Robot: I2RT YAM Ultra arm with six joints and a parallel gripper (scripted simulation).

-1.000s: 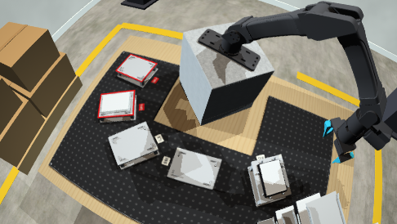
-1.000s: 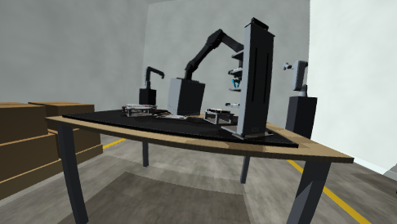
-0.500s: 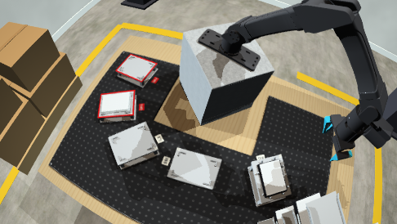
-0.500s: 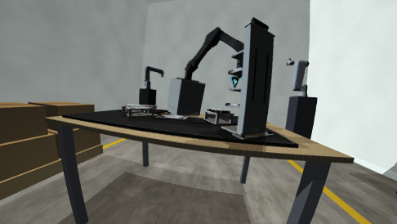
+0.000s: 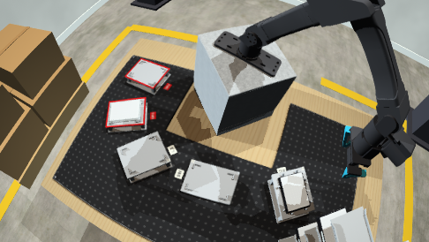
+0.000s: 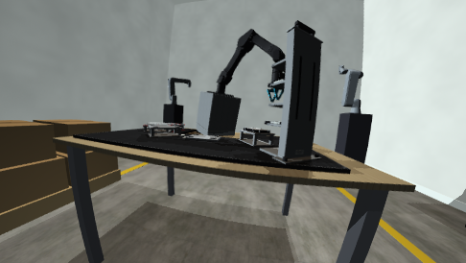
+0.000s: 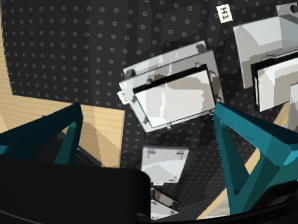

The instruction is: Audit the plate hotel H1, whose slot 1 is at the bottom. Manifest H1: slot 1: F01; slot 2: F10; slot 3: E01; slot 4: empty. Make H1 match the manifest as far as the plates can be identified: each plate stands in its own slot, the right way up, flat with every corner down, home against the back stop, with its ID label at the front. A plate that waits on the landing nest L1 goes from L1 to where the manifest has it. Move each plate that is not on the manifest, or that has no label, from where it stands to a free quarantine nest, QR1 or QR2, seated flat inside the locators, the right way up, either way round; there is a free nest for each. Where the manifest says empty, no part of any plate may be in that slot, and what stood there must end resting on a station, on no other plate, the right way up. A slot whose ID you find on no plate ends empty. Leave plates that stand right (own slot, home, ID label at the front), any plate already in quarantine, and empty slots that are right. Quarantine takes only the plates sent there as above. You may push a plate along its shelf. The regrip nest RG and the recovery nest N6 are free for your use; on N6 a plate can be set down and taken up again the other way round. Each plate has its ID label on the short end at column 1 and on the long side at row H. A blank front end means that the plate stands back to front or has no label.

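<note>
The grey regrip nest is 8 cm ahead of my hand, 8 cm to the right of it and 19 cm below it. The rest, counted from my hand: plate hotel H1 (28 cm ahead, 9 cm to the left, 3 cm below); then H1 tag (12 cm ahead, 8 cm to the left, 24 cm below); then RG tag (15 cm to the right, 24 cm below).
</note>
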